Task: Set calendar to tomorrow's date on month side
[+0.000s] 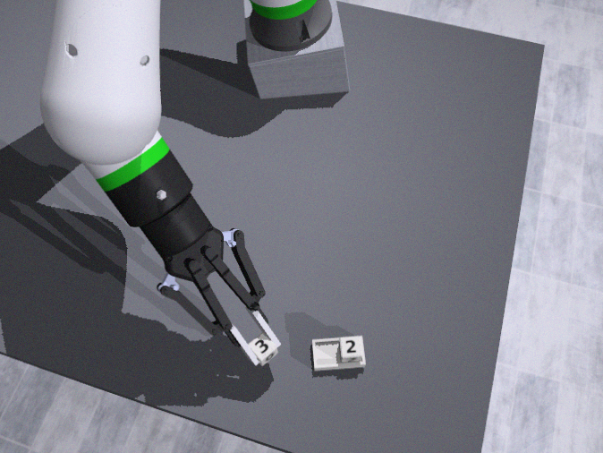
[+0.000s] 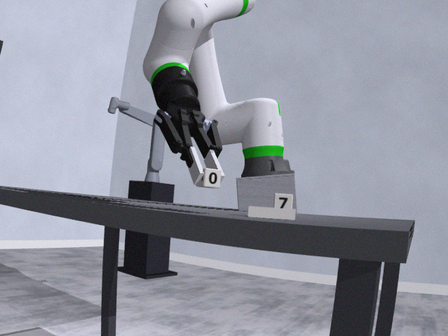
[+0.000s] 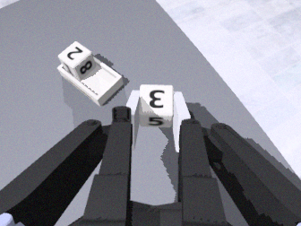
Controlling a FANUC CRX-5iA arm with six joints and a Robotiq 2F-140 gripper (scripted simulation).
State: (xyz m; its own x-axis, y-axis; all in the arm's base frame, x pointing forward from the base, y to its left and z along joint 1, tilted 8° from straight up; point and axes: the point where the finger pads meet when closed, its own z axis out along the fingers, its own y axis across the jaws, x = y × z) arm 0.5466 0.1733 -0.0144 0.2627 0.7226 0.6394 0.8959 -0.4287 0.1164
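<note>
Right now the tray is 110 mm to the left of my hand, 70 mm below it and 40 mm behind it. Round my hand: cube 20 mm to the left, 20 mm below, 10 mm ahead.
</note>
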